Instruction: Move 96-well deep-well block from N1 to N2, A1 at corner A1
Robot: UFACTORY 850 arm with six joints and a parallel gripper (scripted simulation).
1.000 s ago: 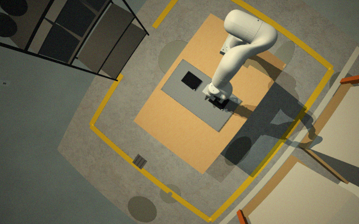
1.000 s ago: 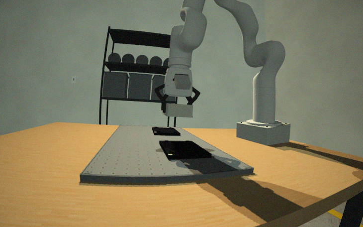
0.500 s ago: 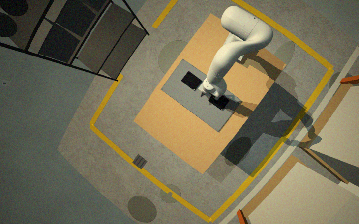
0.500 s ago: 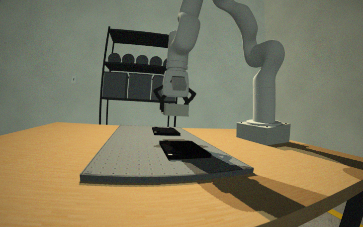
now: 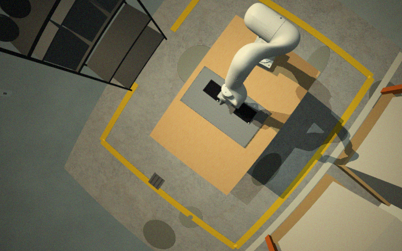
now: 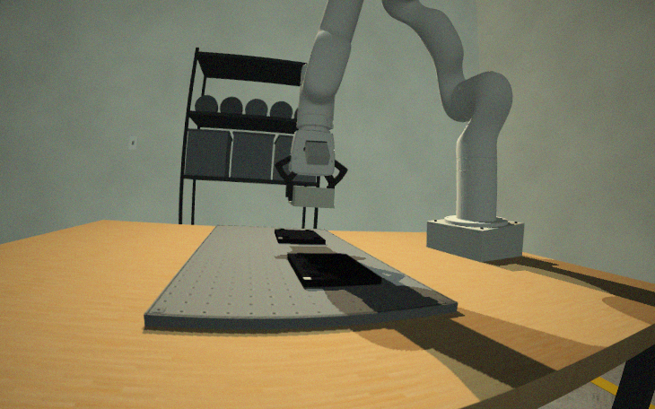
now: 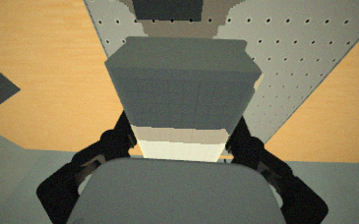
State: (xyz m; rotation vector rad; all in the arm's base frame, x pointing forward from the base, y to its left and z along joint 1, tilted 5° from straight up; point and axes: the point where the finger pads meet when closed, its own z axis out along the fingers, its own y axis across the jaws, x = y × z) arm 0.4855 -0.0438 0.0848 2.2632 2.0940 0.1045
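The black nest N2 is 1 cm behind my hand, 13 cm to the right of it and 11 cm below it. From my hand the other things lie so: black nest N1 (1 cm ahead, 19 cm to the left, 11 cm below); then 96-well deep-well block (right at my hand).
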